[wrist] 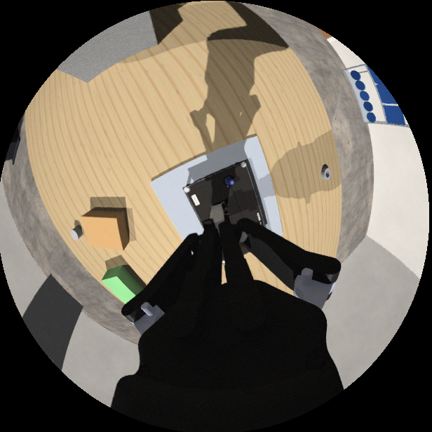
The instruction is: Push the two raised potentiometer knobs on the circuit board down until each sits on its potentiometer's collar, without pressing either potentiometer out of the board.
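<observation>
The dark circuit board lies on a light grey-blue plate in the middle of the wrist view. A blue knob stands on the far part of the board. My gripper is shut with nothing between its fingers. Its fingertips are over the near part of the board, and a grey piece shows at their tips. A small red spot shows just right of the tips. The second knob cannot be made out; the fingers hide part of the near board. Whether the tips touch anything cannot be told.
An orange block and a green block lie on the wooden table at the left. A grey peg stands by the orange block, and a round metal fitting is at the right. A grey surface shows at the upper left.
</observation>
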